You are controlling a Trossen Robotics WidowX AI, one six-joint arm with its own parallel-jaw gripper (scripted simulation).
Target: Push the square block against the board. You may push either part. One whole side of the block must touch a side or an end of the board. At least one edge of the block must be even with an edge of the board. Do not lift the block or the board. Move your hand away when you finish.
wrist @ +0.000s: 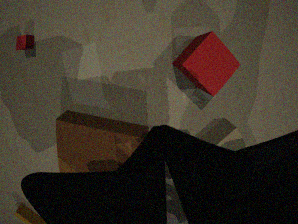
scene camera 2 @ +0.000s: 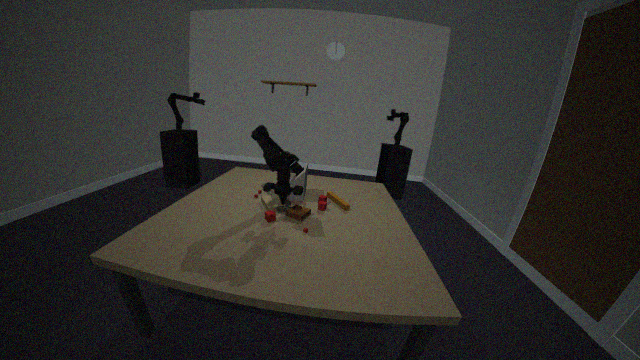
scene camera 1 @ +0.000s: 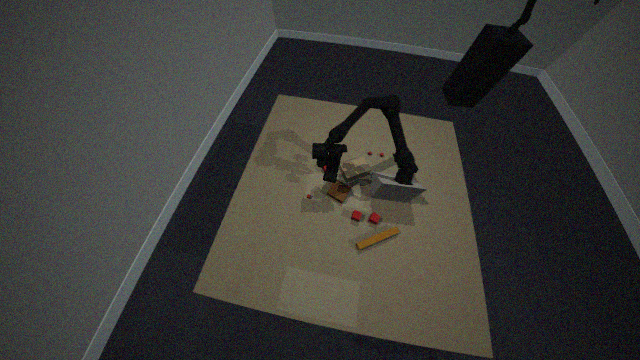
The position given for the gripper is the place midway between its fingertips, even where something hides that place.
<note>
The gripper (wrist: 159,132) is shut and holds nothing. Also in view: a square block (wrist: 85,143).
</note>
